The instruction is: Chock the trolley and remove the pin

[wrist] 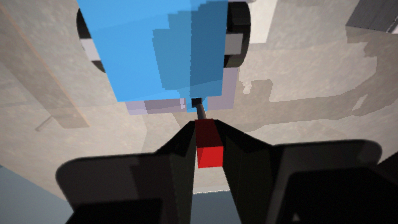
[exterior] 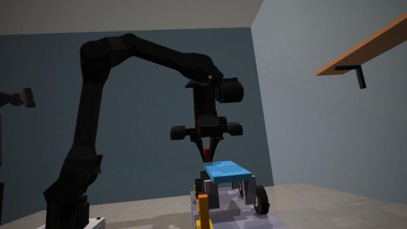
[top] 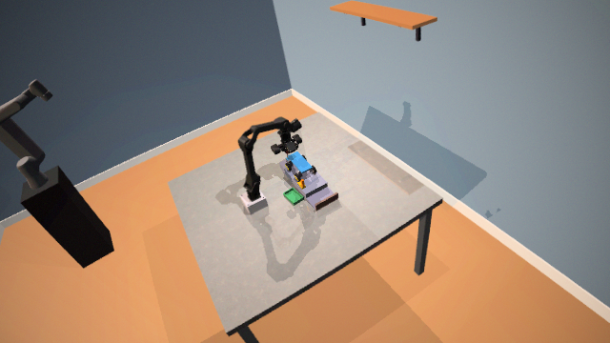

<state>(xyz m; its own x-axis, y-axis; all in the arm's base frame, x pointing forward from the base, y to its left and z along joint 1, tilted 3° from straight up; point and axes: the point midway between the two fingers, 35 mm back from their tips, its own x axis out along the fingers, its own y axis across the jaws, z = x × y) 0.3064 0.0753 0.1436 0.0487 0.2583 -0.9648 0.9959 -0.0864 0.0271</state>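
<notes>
The yellow chock is 20 cm to the right of my gripper tip, 9 cm below it and 5 cm behind it. Also, from my gripper tip: red-headed stop pin right at my gripper tip; grey ramp 12 cm below, 11 cm to the right, 1 cm ahead; blue-topped trolley 11 cm to the right, 6 cm below, 1 cm ahead.
</notes>
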